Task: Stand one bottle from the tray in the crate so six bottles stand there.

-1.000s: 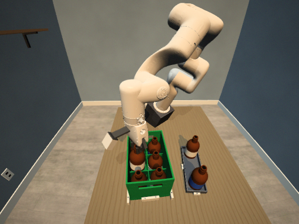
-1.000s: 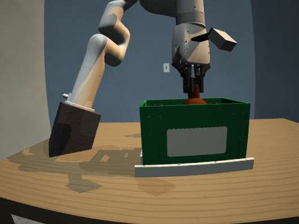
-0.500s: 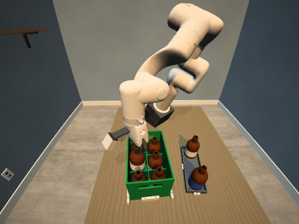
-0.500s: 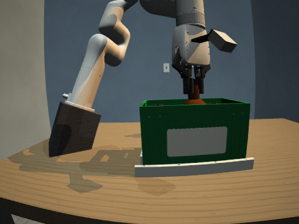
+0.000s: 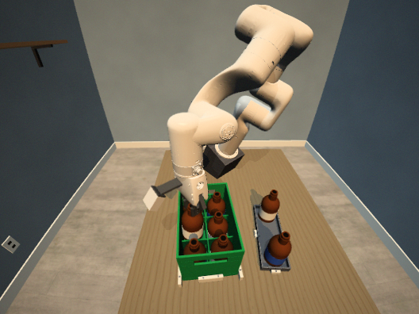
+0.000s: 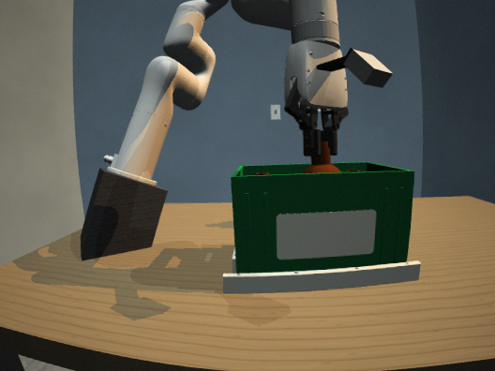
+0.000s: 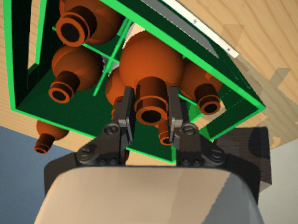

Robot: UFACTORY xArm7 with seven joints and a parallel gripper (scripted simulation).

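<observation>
The green crate lies 4 cm to the left of my hand and 13 cm below it.
</observation>
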